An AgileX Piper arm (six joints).
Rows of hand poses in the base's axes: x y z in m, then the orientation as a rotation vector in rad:
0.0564, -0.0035, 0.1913, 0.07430, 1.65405, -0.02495
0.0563, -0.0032, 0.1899, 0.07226, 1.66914, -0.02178
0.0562, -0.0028, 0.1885, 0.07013, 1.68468, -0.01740
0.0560, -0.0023, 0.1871, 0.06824, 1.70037, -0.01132
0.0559, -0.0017, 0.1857, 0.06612, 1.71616, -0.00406
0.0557, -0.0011, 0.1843, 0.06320, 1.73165, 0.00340
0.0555, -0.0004, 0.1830, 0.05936, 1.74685, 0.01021
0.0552, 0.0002, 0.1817, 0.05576, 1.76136, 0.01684
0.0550, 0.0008, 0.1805, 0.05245, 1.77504, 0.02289
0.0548, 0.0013, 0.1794, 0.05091, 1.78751, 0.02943
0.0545, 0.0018, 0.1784, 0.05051, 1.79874, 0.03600
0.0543, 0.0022, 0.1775, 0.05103, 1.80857, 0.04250
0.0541, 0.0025, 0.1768, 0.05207, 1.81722, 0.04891
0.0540, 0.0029, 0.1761, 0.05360, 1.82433, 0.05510
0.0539, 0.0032, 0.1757, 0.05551, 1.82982, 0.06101
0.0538, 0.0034, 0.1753, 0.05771, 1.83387, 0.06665
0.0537, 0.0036, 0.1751, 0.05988, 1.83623, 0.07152
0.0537, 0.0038, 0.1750, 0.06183, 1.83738, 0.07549
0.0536, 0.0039, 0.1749, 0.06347, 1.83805, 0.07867
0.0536, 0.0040, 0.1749, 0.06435, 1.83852, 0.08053
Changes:
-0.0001, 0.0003, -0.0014, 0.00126, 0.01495, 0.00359
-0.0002, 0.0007, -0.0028, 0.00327, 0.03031, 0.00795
-0.0004, 0.0012, -0.0042, 0.00652, 0.04578, 0.01316
-0.0005, 0.0018, -0.0056, 0.01040, 0.06132, 0.01920
-0.0007, 0.0024, -0.0070, 0.01390, 0.07657, 0.02584
-0.0009, 0.0031, -0.0083, 0.01642, 0.09156, 0.03265
-0.0012, 0.0037, -0.0096, 0.01894, 0.10588, 0.03916
-0.0014, 0.0043, -0.0108, 0.02123, 0.11939, 0.04510
-0.0016, 0.0048, -0.0119, 0.02484, 0.13171, 0.05015
-0.0019, 0.0053, -0.0129, 0.02910, 0.14280, 0.05444
-0.0021, 0.0057, -0.0138, 0.03382, 0.15250, 0.05808
-0.0023, 0.0060, -0.0145, 0.03874, 0.16103, 0.06129
-0.0024, 0.0064, -0.0152, 0.04376, 0.16804, 0.06404
-0.0025, 0.0067, -0.0156, 0.04878, 0.17345, 0.06636
-0.0026, 0.0069, -0.0160, 0.05376, 0.17743, 0.06831
-0.0027, 0.0071, -0.0162, 0.05819, 0.17974, 0.06980
-0.0027, 0.0073, -0.0163, 0.06189, 0.18085, 0.07090
-0.0028, 0.0074, -0.0164, 0.06490, 0.18150, 0.07172
-0.0028, 0.0075, -0.0164, 0.06661, 0.18195, 0.07226

